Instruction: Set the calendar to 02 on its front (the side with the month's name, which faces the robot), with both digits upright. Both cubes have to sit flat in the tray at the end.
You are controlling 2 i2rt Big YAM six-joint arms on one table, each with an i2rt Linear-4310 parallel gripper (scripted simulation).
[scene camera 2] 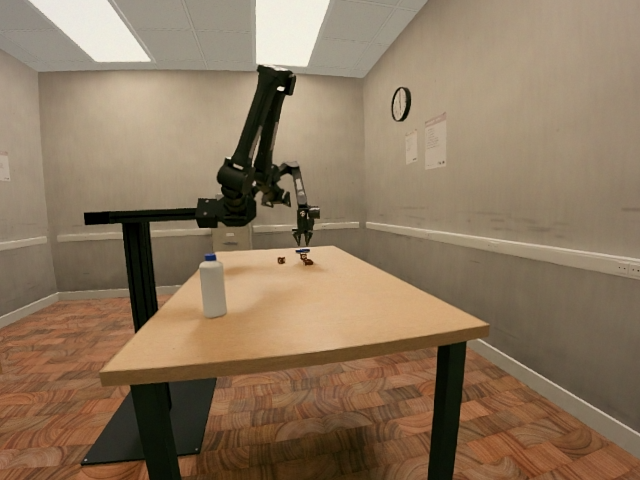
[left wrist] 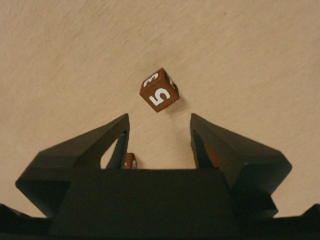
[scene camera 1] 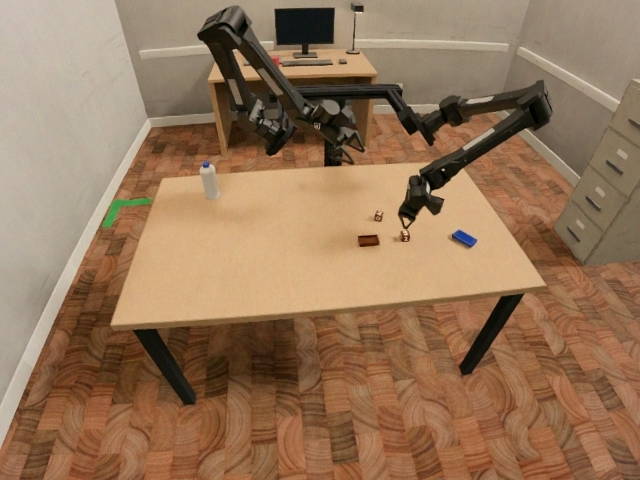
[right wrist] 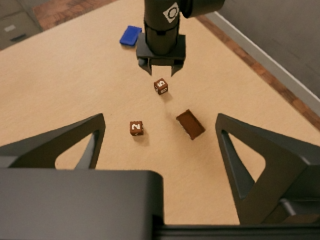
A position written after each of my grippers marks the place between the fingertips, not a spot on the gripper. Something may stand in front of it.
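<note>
My left gripper shows in its own wrist view (left wrist: 159,119) and also in the right wrist view (right wrist: 161,74), and I can see my right gripper (right wrist: 160,119) as well. There's a brown cube (left wrist: 159,90) here too.
</note>
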